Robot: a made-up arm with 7 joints. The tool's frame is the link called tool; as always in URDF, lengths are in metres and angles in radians. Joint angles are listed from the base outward.
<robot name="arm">
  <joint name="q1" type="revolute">
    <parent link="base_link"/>
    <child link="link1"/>
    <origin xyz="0 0 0"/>
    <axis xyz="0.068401 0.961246 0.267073"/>
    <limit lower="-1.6" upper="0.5"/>
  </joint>
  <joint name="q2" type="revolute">
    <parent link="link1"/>
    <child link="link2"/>
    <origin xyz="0 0.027 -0.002"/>
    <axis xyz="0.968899 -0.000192 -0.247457"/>
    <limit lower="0" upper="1.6"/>
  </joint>
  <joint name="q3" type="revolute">
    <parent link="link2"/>
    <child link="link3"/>
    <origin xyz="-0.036 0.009 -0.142"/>
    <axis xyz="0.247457 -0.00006 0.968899"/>
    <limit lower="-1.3" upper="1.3"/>
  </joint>
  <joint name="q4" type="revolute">
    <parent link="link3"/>
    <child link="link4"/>
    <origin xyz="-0.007 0 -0.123"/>
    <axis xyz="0.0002 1 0.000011"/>
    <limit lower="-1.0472" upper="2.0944"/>
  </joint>
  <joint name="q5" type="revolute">
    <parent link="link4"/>
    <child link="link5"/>
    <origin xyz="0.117 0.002 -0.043"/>
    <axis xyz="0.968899 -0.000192 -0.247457"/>
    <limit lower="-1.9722" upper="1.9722"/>
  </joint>
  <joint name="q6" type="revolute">
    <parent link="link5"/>
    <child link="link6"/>
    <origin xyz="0.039 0 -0.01"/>
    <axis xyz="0.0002 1 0.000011"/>
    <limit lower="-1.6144" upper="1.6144"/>
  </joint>
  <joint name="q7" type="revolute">
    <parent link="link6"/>
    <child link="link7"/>
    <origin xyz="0.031 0 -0.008"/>
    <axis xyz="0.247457 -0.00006 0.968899"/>
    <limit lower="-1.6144" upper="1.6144"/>
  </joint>
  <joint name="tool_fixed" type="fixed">
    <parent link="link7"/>
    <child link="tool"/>
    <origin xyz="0 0 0" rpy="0 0.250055 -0.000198"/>
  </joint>
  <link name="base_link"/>
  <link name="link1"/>
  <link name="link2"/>
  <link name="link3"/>
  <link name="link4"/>
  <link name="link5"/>
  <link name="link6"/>
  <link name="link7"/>
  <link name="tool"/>
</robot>
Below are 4 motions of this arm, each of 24 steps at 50 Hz.
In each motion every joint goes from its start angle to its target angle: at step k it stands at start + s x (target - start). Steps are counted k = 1, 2, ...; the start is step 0. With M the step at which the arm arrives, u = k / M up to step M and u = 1 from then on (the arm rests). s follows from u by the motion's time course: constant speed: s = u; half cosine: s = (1 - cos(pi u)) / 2; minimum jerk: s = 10 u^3 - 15 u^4 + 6 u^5.
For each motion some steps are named. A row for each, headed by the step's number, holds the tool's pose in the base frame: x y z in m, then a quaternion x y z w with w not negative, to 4 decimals.
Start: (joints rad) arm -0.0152 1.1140 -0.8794 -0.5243 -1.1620 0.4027 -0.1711
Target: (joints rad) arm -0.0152 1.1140 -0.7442 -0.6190 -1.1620 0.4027 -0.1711
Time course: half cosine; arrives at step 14
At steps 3, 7, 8, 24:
3: 0.0694 0.1259 -0.2395 -0.1427 0.5163 -0.4608 0.7076
7: 0.0777 0.1241 -0.2303 -0.1407 0.4887 -0.4690 0.7221
8: 0.0800 0.1236 -0.2276 -0.1399 0.4808 -0.4713 0.7260
24: 0.0874 0.1221 -0.2179 -0.1365 0.4529 -0.4792 0.7393

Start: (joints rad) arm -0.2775 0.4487 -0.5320 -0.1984 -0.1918 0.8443 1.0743
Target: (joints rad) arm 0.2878 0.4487 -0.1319 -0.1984 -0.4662 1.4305 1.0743
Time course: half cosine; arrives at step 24
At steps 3, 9, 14, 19, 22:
3: 0.1859 0.0387 -0.2862 0.3768 0.2263 0.2368 0.8664
9: 0.1478 0.0673 -0.3053 0.4017 0.3672 0.2568 0.7987
14: 0.0950 0.0991 -0.3191 0.4174 0.5212 0.2644 0.6959
19: 0.0466 0.1232 -0.3217 0.4180 0.6351 0.2591 0.5956
22: 0.0305 0.1305 -0.3207 0.4157 0.6687 0.2553 0.5611

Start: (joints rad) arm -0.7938 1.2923 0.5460 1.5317 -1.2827 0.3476 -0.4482
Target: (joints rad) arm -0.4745 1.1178 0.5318 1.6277 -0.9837 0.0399 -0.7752
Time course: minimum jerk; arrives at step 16
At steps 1, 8, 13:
1: 0.1732 0.4502 -0.0822 -0.4358 -0.1172 0.2981 0.8411
8: 0.1422 0.4462 -0.1414 -0.3466 -0.0417 0.3195 0.8809
13: 0.1021 0.4386 -0.1886 -0.2707 0.0451 0.3092 0.9105

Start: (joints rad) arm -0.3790 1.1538 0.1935 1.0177 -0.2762 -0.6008 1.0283
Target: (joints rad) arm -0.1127 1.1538 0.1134 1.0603 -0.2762 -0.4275 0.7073
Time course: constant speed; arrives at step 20
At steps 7, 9, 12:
7: 0.1596 0.4227 -0.1442 0.4051 -0.1184 0.6062 0.6741
9: 0.1522 0.4245 -0.1489 0.4195 -0.0913 0.5936 0.6806
12: 0.1407 0.4270 -0.1556 0.4395 -0.0499 0.5741 0.6890

